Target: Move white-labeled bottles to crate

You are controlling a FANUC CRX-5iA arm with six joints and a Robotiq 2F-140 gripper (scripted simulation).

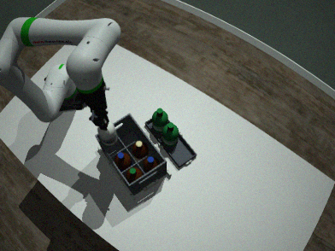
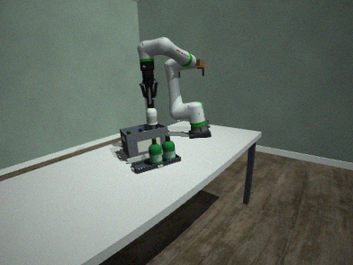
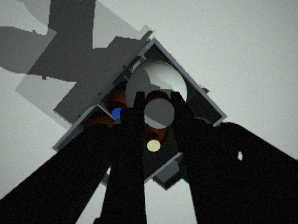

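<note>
Now: the white-labeled bottle 8 cm below my hand. From my hand the other things lie so: dark tray 18 cm ahead, 19 cm to the left, 31 cm below; then dark crate 10 cm ahead, 1 cm to the left, 24 cm below.
</note>
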